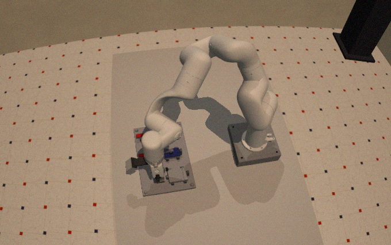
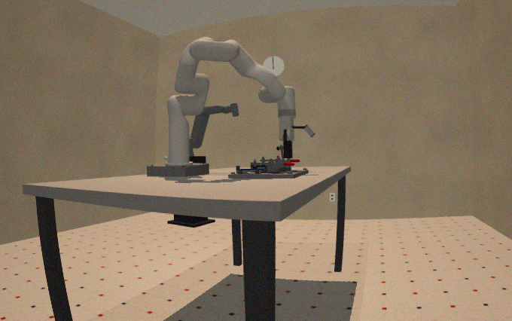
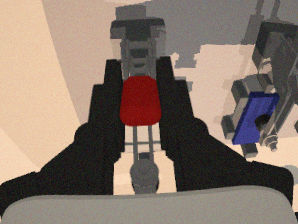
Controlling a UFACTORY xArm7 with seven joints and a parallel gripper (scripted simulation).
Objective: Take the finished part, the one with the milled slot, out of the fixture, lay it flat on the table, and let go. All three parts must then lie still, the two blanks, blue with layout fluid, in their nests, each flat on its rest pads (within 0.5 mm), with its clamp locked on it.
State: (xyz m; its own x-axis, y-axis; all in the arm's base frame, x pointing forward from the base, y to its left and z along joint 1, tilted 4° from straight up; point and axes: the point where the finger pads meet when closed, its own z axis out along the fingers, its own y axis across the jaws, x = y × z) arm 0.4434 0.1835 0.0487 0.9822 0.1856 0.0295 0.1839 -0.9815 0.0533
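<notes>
Right now the grey finished part is 100 mm behind my hand, 60 mm below it and 20 mm to the right of it. The rest, counted from my hand: grey fixture plate 120 mm to the right, 80 mm below, 20 mm behind.
</notes>
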